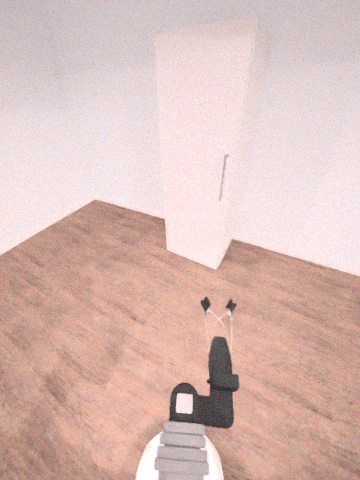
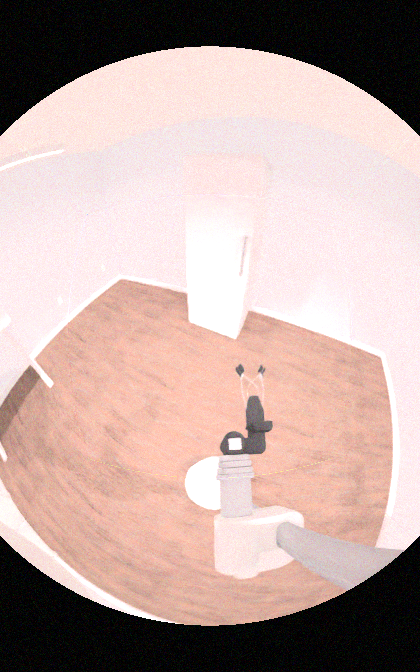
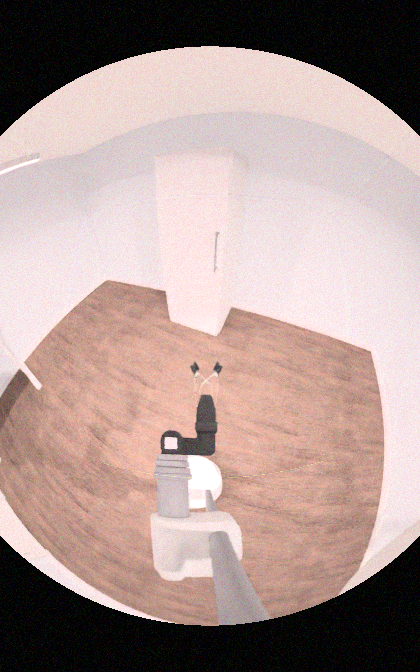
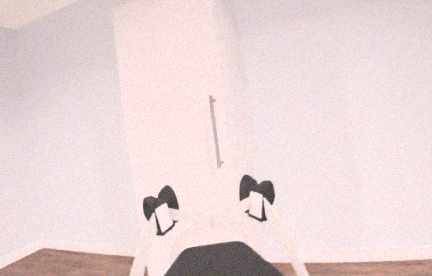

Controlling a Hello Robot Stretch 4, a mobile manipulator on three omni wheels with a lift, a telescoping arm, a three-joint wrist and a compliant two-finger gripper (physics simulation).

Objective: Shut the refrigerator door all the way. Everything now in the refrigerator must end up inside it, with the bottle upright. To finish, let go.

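Pixels of known places: gripper, between the fingertips: (image 1: 217,298) (image 2: 249,364) (image 4: 208,194); robot's base, origin of its link: (image 2: 213,481).
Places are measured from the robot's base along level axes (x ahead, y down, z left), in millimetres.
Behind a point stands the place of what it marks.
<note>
The tall white refrigerator (image 1: 200,125) {x 1558, y -1318, z -36 mm} (image 2: 215,225) {x 1579, y -1201, z 4 mm} (image 3: 192,210) (image 4: 165,100) {x 1583, y -1198, z 13 mm} stands against the back wall. Its door looks flush with the body, and no gap shows along its edges. The grey vertical door handle (image 1: 223,177) {x 1403, y -1019, z -211 mm} (image 2: 243,256) {x 1403, y -1006, z -213 mm} (image 3: 216,252) (image 4: 215,132) {x 1403, y -1000, z -208 mm} is near the right edge of the front. The inside of the refrigerator and the bottle are hidden. My gripper (image 1: 218,305) {x 480, y -947, z -103 mm} (image 2: 250,370) {x 480, y -947, z -103 mm} (image 3: 206,368) (image 4: 208,194) {x 480, y -947, z -103 mm} is open and empty, in front of the refrigerator and apart from the door and handle.
The wooden floor (image 1: 100,310) {x 928, y 28, z 781 mm} (image 2: 150,390) {x 807, y 27, z 585 mm} (image 3: 300,400) lies around my base and runs up to the refrigerator. White walls (image 1: 310,150) {x 1853, y -1112, z -992 mm} (image 4: 340,125) {x 1809, y -938, z -1093 mm} stand behind and beside the refrigerator. A white edge (image 2: 42,372) {x 831, y 1, z 2137 mm} (image 3: 31,377) shows at the far left.
</note>
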